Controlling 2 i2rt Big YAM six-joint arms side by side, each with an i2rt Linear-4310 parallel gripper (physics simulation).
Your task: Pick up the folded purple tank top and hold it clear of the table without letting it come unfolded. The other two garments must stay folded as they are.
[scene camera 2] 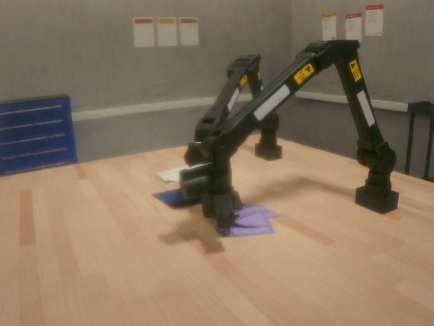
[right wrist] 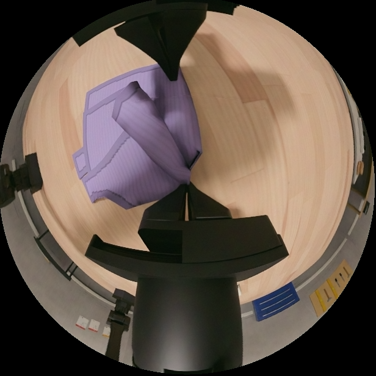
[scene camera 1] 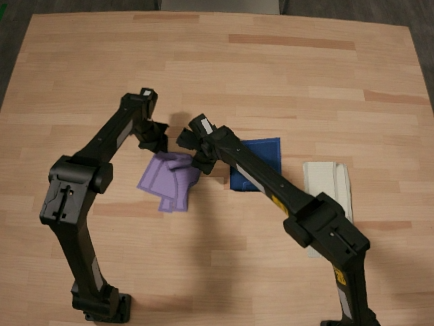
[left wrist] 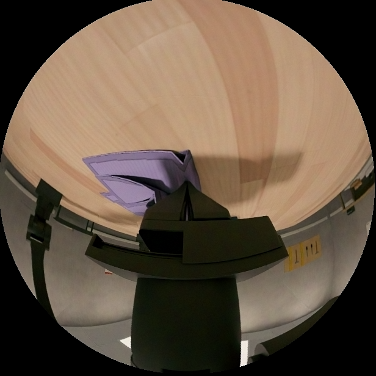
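The purple tank top [scene camera 1: 160, 180] [scene camera 2: 252, 222] [left wrist: 132, 167] [right wrist: 102, 160] lies folded on the table, its far edge bunched and pinched, with a raised ridge of cloth across it. My left gripper [scene camera 1: 162, 151] [scene camera 2: 225, 230] [left wrist: 186, 185] is shut on its far left corner as scene camera 1 shows it. My right gripper [scene camera 1: 196, 166] [right wrist: 186, 185] is shut on its right corner there. The blue garment [scene camera 1: 266, 157] [scene camera 2: 175, 198] and the white garment [scene camera 1: 320, 177] [scene camera 2: 168, 175] lie folded on the table, both partly hidden by an arm.
In scene camera 1, my right arm [scene camera 1: 265, 182] crosses above the blue and white garments. My left arm [scene camera 1: 75, 190] stands left of the tank top. The wooden table [scene camera 1: 210, 75] [scene camera 2: 125, 280] lies under everything. A blue cabinet [scene camera 2: 37, 135] stands beyond the table.
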